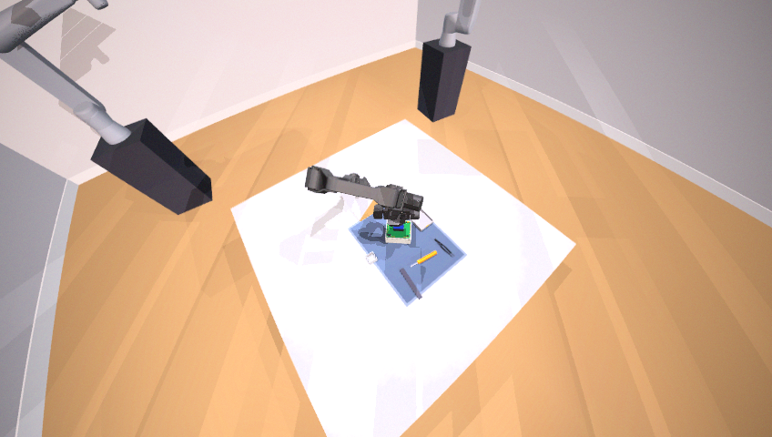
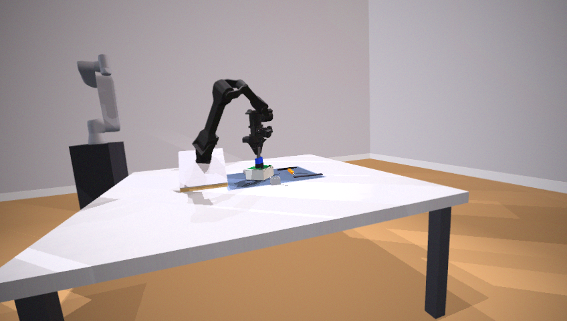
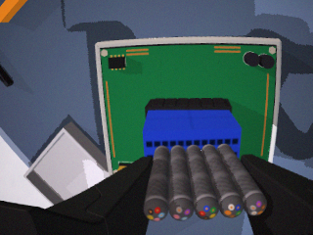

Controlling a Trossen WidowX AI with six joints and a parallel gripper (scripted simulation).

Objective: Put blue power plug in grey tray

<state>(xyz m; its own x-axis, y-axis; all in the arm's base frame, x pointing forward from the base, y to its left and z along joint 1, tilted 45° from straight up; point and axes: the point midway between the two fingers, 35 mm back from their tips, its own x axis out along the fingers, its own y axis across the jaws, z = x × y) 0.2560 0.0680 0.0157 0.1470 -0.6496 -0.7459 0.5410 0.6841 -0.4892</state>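
The blue power plug lies 2 cm below my gripper tip. From my gripper tip the other things lie so: blue mat (12 cm below, 5 cm ahead, 1 cm to the left); then dark bar (24 cm ahead, 12 cm below, 7 cm to the right).
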